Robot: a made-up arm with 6 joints.
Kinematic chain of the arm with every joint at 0, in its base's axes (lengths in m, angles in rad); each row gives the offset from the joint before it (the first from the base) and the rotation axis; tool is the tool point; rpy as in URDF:
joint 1: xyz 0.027 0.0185 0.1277 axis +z
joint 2: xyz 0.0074 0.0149 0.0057 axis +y
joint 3: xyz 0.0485 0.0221 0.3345 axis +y
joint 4: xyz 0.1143 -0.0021 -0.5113 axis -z
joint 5: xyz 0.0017 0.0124 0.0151 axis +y
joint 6: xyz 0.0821 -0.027 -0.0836 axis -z
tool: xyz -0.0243 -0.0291 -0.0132 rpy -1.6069 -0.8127 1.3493
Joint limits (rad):
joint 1: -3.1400..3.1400
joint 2: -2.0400..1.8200
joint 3: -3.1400..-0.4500
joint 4: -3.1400..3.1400
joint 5: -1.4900..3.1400
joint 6: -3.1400..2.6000
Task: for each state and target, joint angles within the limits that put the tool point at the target. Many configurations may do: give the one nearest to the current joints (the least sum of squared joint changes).
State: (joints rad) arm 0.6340 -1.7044 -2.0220 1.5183 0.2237 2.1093
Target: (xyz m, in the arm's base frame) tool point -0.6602 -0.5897 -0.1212
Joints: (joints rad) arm 0.7116 -2.0400 -2.6819 1.4651 0.2211 2.1341
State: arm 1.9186 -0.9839 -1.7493 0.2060 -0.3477 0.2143
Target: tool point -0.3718 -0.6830 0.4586
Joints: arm 1.0360 -1.7806 -1.9495 0.1296 -0.5282 0.2321
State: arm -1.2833 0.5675 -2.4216 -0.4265 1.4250 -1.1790
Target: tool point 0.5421 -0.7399 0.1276
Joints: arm -0.9337 1.0035 -2.2326 -0.3932 1.3712 -1.2129
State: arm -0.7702 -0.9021 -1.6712 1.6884 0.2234 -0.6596
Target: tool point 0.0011 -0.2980 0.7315
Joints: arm -1.4880 -0.7495 -1.2952 1.6203 -0.0408 -0.7460
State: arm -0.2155 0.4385 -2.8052 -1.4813 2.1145 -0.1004
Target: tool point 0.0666 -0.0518 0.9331
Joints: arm -0.0984 0.1935 -3.1400 -1.6381 2.4589 0.0033
